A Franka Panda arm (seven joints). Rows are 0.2 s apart.
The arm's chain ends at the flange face. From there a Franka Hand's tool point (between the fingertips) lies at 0.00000 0.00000 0.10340 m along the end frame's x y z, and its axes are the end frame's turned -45 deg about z.
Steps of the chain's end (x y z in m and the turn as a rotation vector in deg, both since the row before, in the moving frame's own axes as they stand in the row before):
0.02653 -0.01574 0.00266 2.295 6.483 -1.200
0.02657 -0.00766 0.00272 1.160 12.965 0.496
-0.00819 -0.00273 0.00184 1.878 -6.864 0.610
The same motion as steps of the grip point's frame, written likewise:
0.04112 0.01284 0.00192 -2.961 6.207 -1.200
0.04201 0.02838 0.00006 -8.347 9.988 0.496
-0.01015 -0.01888 0.00104 6.182 -3.526 0.610

